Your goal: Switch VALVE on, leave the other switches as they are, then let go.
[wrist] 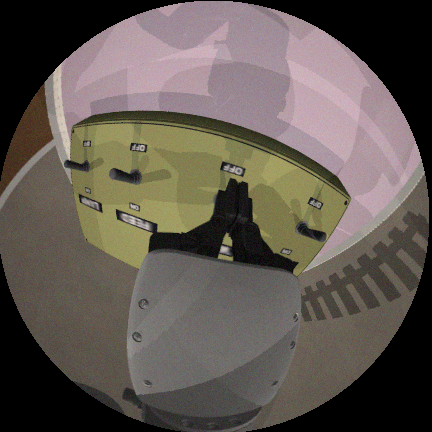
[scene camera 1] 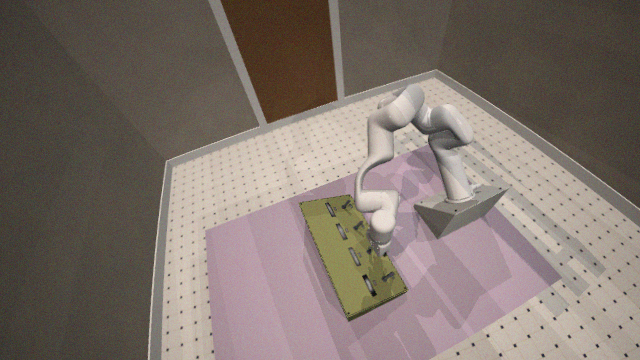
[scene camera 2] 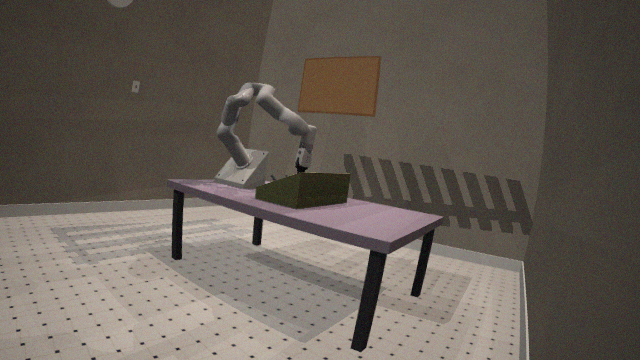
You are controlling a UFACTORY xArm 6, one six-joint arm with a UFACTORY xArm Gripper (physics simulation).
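Places are measured from the arm's base along level axes (x ahead, y left, z up), in centimetres.
Pixels of known places: gripper, fingertip midpoint: [wrist: 233, 190]; arm's base, link origin: [scene camera 1: 459, 197] [scene camera 2: 243, 162].
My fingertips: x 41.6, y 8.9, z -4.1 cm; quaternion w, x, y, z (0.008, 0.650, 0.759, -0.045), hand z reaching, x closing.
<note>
Ahead of a thing's pixels: the offset from my fingertips to its top centre. "spot": to the spot under its first point. Level surfaces: height alone.
An olive-green switch panel [scene camera 1: 325, 240] [scene camera 2: 325, 190] [wrist: 111, 235] carries a row of dark levers. In the wrist view the left lever {spot: dx +5.6, dy -23.4, dz +0.2 cm} [wrist: 77, 165] belongs to the LAMP plate {spot: dx +13.7, dy -22.1, dz +1.3 cm} [wrist: 90, 203], the second lever {spot: dx +3.2, dy -11.6, dz +0.6 cm} [wrist: 125, 175] to a blurred plate {spot: dx +11.5, dy -10.4, dz +1.2 cm} [wrist: 136, 220]. The right-end lever {dx -0.2, dy +11.6, dz +2.3 cm} [wrist: 311, 231] [scene camera 1: 388, 276] stands apart from my fingers; its name plate is hidden. My gripper [wrist: 233, 190] [scene camera 2: 300, 171] is shut and empty, low at the third switch, just below its OFF label {spot: dx -0.3, dy -0.4, dz -3.1 cm} [wrist: 233, 169]. The fingers hide that lever, and its plate {spot: dx +9.5, dy +4.0, dz +1.3 cm} [wrist: 226, 250] shows partly. The VALVE name cannot be read.
The panel stands on a pink table {dz -10.5 cm} [scene camera 1: 260, 280] [scene camera 2: 395, 225] [wrist: 165, 80]. My arm's grey wedge base [scene camera 1: 447, 218] [scene camera 2: 252, 170] stands behind the lever side of the panel. Neighbouring levers stick up on both sides of the fingers.
</note>
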